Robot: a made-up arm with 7 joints. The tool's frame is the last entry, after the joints.
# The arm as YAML. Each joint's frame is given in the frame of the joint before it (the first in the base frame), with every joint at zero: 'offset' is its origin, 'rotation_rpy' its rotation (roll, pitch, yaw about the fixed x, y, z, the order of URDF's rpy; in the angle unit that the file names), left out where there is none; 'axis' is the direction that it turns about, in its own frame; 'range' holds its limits. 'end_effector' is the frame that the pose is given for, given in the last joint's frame.
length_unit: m
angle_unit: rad
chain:
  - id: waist
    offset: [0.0, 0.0, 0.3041]
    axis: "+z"
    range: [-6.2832, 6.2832]
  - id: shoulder
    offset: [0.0, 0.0, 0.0]
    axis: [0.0, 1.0, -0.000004]
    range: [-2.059, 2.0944]
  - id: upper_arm
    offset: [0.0, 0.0, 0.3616]
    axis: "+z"
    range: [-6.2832, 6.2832]
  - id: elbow
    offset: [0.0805, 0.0, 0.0]
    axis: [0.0, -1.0, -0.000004]
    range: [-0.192, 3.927]
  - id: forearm
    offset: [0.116, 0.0, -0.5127]
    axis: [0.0, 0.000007, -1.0]
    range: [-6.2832, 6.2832]
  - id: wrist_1
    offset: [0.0, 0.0, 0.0]
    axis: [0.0, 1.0, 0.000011]
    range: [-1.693, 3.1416]
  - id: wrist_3
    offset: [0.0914, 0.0, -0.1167]
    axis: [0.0, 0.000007, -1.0]
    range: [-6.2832, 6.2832]
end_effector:
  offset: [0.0, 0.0, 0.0]
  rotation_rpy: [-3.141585, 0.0, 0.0]
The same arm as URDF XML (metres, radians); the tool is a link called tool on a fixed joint. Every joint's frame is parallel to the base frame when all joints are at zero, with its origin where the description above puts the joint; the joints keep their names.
<robot name="arm">
  <link name="base_link"/>
  <link name="link1"/>
  <link name="link2"/>
  <link name="link3"/>
  <link name="link4"/>
  <link name="link5"/>
  <link name="link6"/>
  <link name="link7"/>
  <link name="tool"/>
  <joint name="waist" type="revolute">
    <parent link="base_link"/>
    <child link="link1"/>
    <origin xyz="0 0 0.3041" rpy="0 0 0"/>
    <axis xyz="0 0 1"/>
    <limit lower="-6.2832" upper="6.2832"/>
  </joint>
  <joint name="shoulder" type="revolute">
    <parent link="link1"/>
    <child link="link2"/>
    <origin xyz="0 0 0" rpy="0 0 0"/>
    <axis xyz="0 1 0"/>
    <limit lower="-2.059" upper="2.0944"/>
  </joint>
  <joint name="upper_arm" type="revolute">
    <parent link="link2"/>
    <child link="link3"/>
    <origin xyz="0 0 0.3616" rpy="0 0 0"/>
    <axis xyz="0 0 1"/>
    <limit lower="-6.2832" upper="6.2832"/>
  </joint>
  <joint name="elbow" type="revolute">
    <parent link="link3"/>
    <child link="link4"/>
    <origin xyz="0.0805 0 0" rpy="0 0 0"/>
    <axis xyz="0 -1 0"/>
    <limit lower="-0.192" upper="3.927"/>
  </joint>
  <joint name="forearm" type="revolute">
    <parent link="link4"/>
    <child link="link5"/>
    <origin xyz="0.116 0 -0.5127" rpy="0 0 0"/>
    <axis xyz="0 0 -1"/>
    <limit lower="-6.2832" upper="6.2832"/>
  </joint>
  <joint name="wrist_1" type="revolute">
    <parent link="link5"/>
    <child link="link6"/>
    <origin xyz="0 0 0" rpy="0 0 0"/>
    <axis xyz="0 1 0"/>
    <limit lower="-1.693" upper="3.1416"/>
  </joint>
  <joint name="wrist_3" type="revolute">
    <parent link="link6"/>
    <child link="link7"/>
    <origin xyz="0.0914 0 -0.1167" rpy="0 0 0"/>
    <axis xyz="0 0 -1"/>
    <limit lower="-6.2832" upper="6.2832"/>
  </joint>
  <joint name="tool_fixed" type="fixed">
    <parent link="link7"/>
    <child link="tool"/>
    <origin xyz="0 0 0" rpy="-3.1416 0 0"/>
  </joint>
</robot>

